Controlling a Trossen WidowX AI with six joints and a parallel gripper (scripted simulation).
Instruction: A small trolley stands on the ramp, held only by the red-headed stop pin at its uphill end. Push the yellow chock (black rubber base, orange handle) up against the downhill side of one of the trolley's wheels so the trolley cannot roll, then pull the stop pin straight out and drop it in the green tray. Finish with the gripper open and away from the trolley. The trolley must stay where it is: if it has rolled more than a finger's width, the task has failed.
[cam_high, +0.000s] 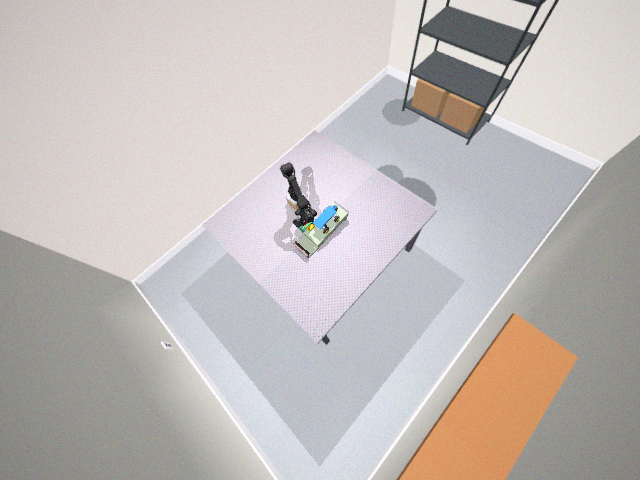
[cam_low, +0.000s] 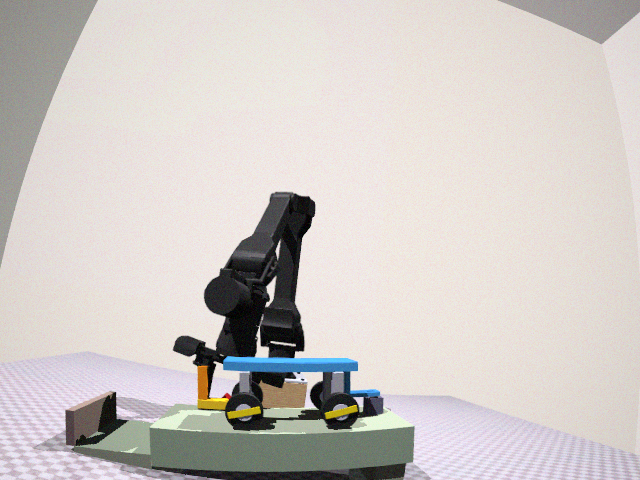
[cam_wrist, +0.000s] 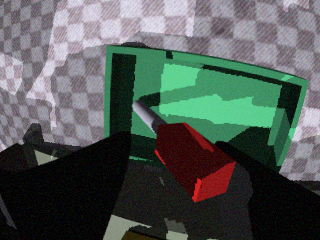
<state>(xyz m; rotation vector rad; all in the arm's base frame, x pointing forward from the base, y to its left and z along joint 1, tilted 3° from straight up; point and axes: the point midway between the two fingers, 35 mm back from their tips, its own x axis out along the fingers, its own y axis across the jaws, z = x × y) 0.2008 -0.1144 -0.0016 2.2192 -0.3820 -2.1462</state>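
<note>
My gripper tip is now 10 mm above the red-headed stop pin. Round my gripper tip: yellow chock: 60 mm ahead, 40 mm above; then green tray: 50 mm below, 10 mm to the left; then pale green ramp: 120 mm ahead, 100 mm to the left.
</note>
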